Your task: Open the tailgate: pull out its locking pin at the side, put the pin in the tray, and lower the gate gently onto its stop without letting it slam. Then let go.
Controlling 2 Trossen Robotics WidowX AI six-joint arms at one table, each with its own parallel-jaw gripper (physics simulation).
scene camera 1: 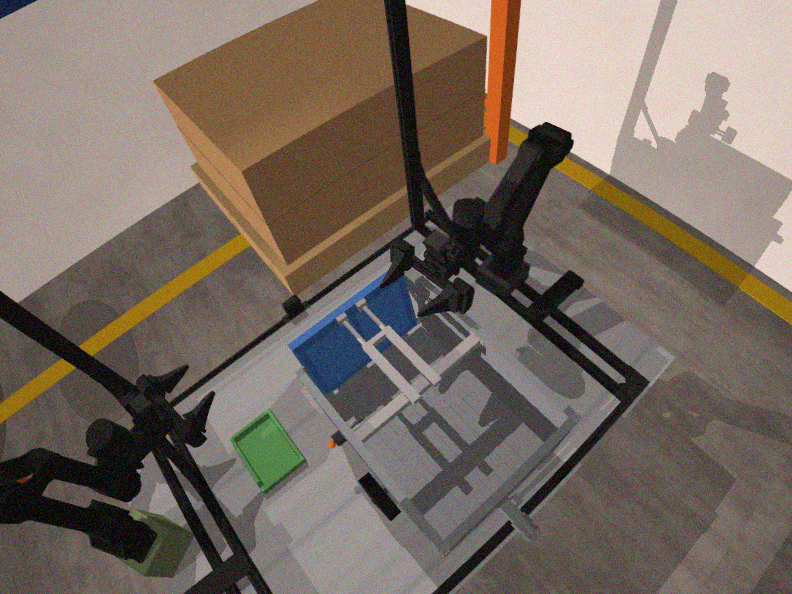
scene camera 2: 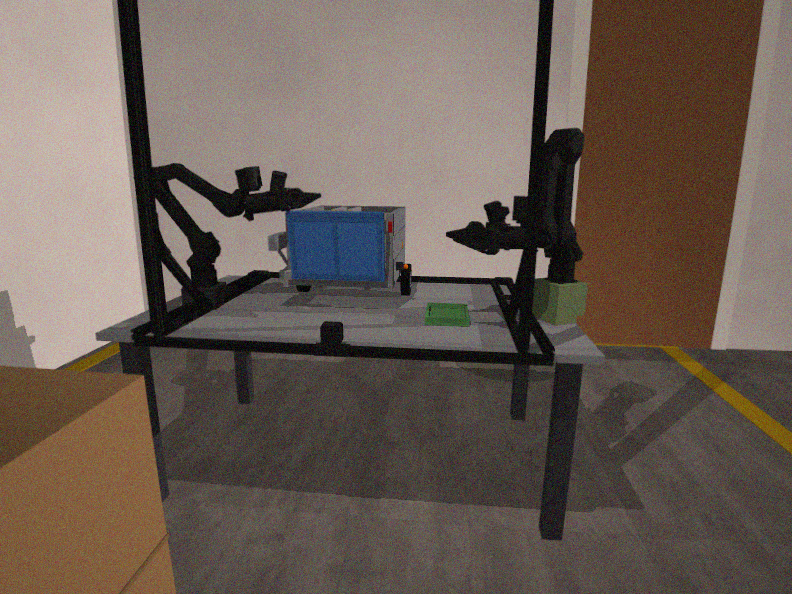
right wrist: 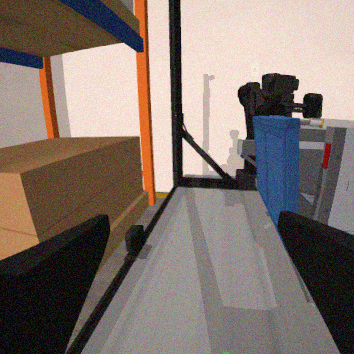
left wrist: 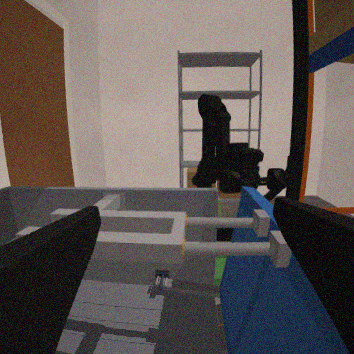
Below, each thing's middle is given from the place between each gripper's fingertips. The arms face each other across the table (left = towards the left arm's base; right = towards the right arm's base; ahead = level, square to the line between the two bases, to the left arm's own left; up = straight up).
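Grey truck bed (scene camera 1: 452, 424): 9 cm below my right hand, 34 cm ahead of it, 31 cm to the left of it.
Grey truck bed: 18 cm below my left hand, 16 cm ahead of it, 6 cm to the right of it.
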